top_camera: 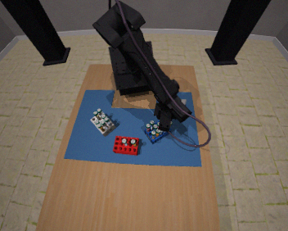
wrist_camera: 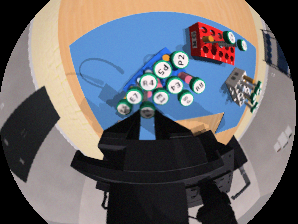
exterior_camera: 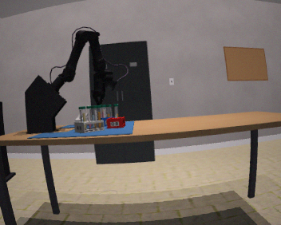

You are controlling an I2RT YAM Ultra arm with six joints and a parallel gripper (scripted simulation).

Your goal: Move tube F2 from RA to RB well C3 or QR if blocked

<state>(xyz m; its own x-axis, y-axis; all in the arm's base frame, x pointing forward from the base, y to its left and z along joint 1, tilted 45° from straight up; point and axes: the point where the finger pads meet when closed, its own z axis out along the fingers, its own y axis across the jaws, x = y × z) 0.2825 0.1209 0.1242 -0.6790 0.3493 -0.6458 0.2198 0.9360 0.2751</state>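
Now: hand 1 cm short of the white-capped tube and 6 cm above it. Round my hand: white rack RB 6 cm behind, 35 cm to the right, 10 cm below; then blue rack RA 2 cm ahead, 3 cm to the right, 10 cm below; then red rack QR 8 cm ahead, 21 cm to the right, 10 cm below.
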